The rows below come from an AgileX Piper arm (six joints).
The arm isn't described. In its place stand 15 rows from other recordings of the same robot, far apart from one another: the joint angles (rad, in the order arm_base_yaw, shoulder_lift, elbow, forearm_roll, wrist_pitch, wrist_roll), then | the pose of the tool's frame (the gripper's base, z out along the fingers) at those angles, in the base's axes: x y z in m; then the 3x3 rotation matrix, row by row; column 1 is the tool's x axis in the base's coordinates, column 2 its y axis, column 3 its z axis.
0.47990, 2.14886, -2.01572, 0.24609, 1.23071, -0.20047 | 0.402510, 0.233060, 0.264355; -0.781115, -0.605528, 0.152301; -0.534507, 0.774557, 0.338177; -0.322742, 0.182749, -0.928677
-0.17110, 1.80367, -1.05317, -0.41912, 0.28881, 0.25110 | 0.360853, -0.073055, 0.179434; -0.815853, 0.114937, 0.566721; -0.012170, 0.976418, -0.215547; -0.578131, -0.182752, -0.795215
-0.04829, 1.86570, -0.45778, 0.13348, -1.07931, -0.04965 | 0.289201, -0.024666, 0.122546; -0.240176, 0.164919, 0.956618; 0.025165, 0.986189, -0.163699; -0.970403, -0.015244, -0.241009
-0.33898, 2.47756, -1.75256, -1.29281, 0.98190, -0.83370 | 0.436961, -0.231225, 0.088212; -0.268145, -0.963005, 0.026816; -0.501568, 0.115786, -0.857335; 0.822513, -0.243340, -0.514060
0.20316, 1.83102, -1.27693, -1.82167, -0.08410, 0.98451 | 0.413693, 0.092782, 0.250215; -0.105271, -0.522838, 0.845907; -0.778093, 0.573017, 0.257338; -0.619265, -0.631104, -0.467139
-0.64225, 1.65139, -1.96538, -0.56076, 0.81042, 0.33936 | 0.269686, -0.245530, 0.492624; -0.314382, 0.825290, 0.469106; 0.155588, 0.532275, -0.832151; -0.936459, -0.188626, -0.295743
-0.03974, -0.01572, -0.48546, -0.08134, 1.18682, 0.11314 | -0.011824, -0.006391, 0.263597; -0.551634, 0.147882, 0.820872; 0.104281, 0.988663, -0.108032; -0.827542, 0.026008, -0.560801
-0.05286, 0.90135, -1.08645, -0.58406, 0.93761, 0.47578 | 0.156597, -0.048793, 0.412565; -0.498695, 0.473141, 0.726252; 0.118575, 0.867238, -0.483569; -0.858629, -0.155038, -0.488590
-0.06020, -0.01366, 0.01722, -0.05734, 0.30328, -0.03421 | 0.053752, -0.004800, 0.180830; -0.222990, 0.057251, 0.973138; -0.075529, 0.994258, -0.075800; -0.971890, -0.090403, -0.217386
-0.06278, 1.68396, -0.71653, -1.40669, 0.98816, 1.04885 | 0.264018, -0.091710, 0.173433; -0.965197, 0.176312, 0.193153; -0.068602, 0.542014, -0.837565; -0.252364, -0.821666, -0.511055
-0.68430, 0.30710, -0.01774, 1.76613, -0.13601, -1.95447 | 0.054635, -0.060193, 0.195920; -0.307460, 0.681696, 0.663896; 0.013573, 0.700763, -0.713265; -0.951464, -0.210289, -0.224709
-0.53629, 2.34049, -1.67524, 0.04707, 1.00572, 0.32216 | 0.384502, -0.224340, 0.089410; -0.634249, 0.773069, 0.009595; 0.772716, 0.633457, 0.040525; 0.025251, 0.033117, -0.999132
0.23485, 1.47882, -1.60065, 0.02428, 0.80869, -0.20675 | 0.318979, 0.077964, 0.429957; -0.492275, -0.345950, 0.798739; -0.311928, 0.926795, 0.209168; -0.812629, -0.146181, -0.564150
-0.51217, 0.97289, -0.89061, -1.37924, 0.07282, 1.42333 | 0.183662, -0.110713, 0.400552; 0.016757, 0.550876, 0.834419; 0.041582, 0.833430, -0.551059; -0.998995, 0.043930, -0.008941
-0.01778, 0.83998, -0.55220, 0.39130, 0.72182, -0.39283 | 0.146607, 0.020329, 0.262568; -0.756455, -0.213421, 0.618246; -0.075965, 0.967535, 0.241051; -0.649620, 0.135379, -0.748109
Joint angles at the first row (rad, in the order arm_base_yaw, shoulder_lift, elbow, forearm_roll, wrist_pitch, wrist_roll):
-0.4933, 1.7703, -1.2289, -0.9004, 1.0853, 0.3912
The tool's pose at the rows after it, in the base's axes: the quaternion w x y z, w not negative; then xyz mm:
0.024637 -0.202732 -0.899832 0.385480 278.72 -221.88 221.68
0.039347 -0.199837 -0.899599 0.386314 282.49 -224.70 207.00
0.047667 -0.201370 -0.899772 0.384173 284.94 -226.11 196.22
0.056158 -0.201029 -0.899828 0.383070 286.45 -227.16 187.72
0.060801 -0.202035 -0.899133 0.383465 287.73 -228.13 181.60
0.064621 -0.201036 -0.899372 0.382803 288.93 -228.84 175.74
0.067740 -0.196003 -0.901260 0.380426 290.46 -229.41 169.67
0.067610 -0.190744 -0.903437 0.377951 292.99 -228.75 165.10
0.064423 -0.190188 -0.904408 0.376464 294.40 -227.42 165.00
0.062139 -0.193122 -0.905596 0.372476 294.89 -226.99 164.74
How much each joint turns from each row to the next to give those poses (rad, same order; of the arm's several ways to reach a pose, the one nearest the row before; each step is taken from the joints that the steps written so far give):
0.0000, 0.0491, 0.0000, -0.0081, -0.0007, 0.0144
0.0000, 0.0440, 0.0000, -0.0156, -0.0017, 0.0217
0.0000, 0.0306, 0.0000, -0.0041, -0.0033, 0.0196
0.0000, 0.0243, 0.0000, -0.0042, 0.0000, 0.0119
0.0000, 0.0183, -0.0008, -0.0060, -0.0010, 0.0138
0.0000, 0.0165, -0.0001, -0.0041, -0.0039, 0.0088
0.0000, 0.0163, 0.0000, -0.0021, -0.0092, 0.0001
0.0039, 0.0128, -0.0017, 0.0000, -0.0096, 0.0000
0.0042, 0.0000, -0.0008, 0.0035, -0.0041, 0.0014
0.0000, 0.0000, -0.0016, 0.0099, -0.0039, 0.0000

